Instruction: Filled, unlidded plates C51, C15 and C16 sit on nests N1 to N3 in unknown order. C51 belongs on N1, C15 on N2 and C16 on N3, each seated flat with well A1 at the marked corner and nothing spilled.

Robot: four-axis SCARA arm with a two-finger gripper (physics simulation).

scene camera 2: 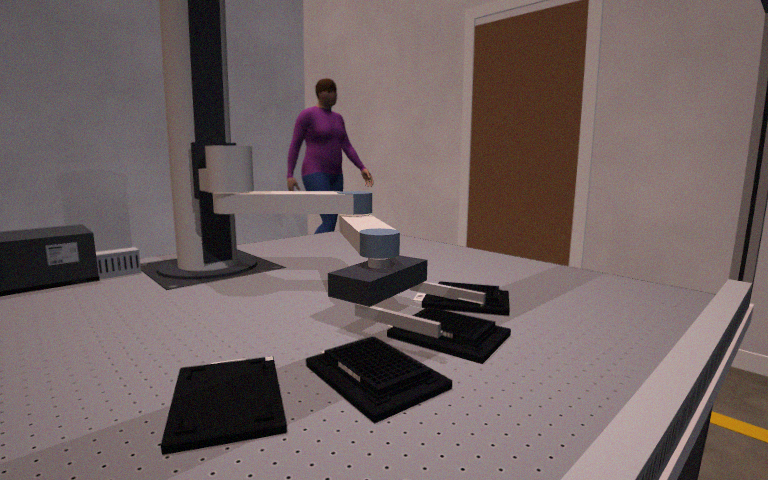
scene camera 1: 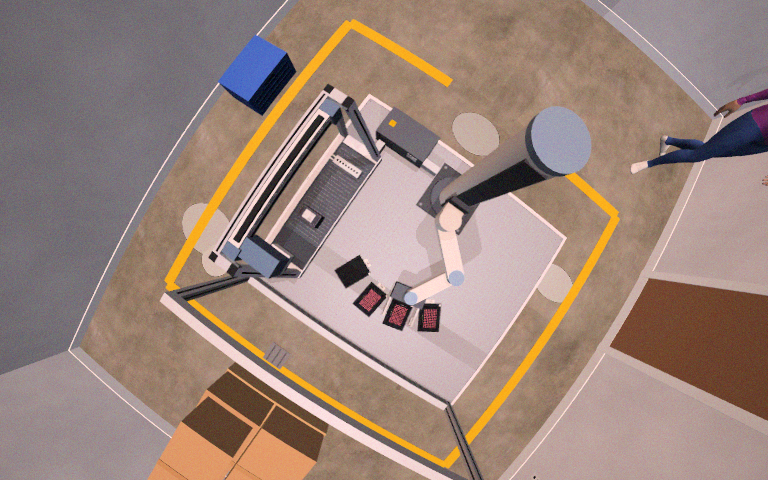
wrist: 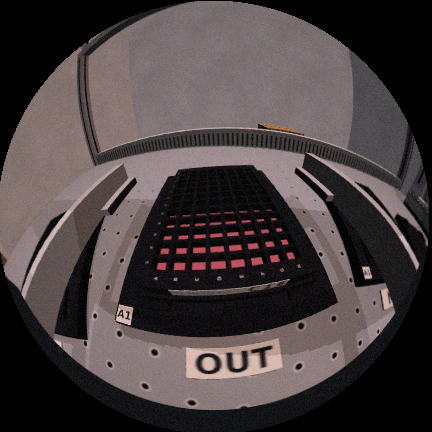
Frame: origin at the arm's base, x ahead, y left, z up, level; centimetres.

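Seen in the pictures: gripper, between the fingertips: (scene camera 2: 464, 313) (scene camera 1: 396, 320) (wrist: 215, 159); arm's base, origin of its link: (scene camera 2: 208, 270).
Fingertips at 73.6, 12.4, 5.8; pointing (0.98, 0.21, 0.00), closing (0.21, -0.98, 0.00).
Observation:
Pixels of each thing's top centre, then the offset from my fingertips to it, as dx, dy, dz.
- black plate, centre of its top: (wrist: 219, 196) (scene camera 2: 449, 321) (scene camera 1: 398, 315) -2.4, -0.6, -1.9
- second filled plate, centre of its top: (wrist: 46, 245) (scene camera 2: 467, 289) (scene camera 1: 430, 318) -10.7, +15.6, -1.9
- leftmost nest, centre of its top: (scene camera 2: 226, 388) (scene camera 1: 352, 272) -7.9, -35.1, -2.7
My gripper (scene camera 1: 398, 321) (scene camera 2: 462, 313) (wrist: 215, 159) is open and empty, its fingers on either side of a black plate (scene camera 1: 398, 313) (scene camera 2: 461, 325) (wrist: 217, 239) with pink-filled wells. This plate sits on the nest (wrist: 225, 320) labelled OUT, with the A1 tag at its near left corner; its label starts with C1, last digit unclear. A second filled plate (scene camera 1: 430, 316) (scene camera 2: 468, 286) is on the right-hand nest in scene camera 1. A third (scene camera 1: 370, 298) (scene camera 2: 376, 365) is on the nest left of OUT. The leftmost nest (scene camera 1: 352, 270) (scene camera 2: 226, 401) holds no plate. Fingers partly hide the neighbouring nests in the wrist view.
The arm (scene camera 1: 433, 287) (scene camera 2: 283, 202) reaches from its column (scene camera 1: 498, 164) (scene camera 2: 206, 113). A gantry station (scene camera 1: 283, 169) stands at the table's left in scene camera 1, beside a dark box (scene camera 1: 406, 135) (scene camera 2: 45, 260). A raised rail (scene camera 2: 679, 367) edges the table. A person (scene camera 2: 325, 141) stands beyond it.

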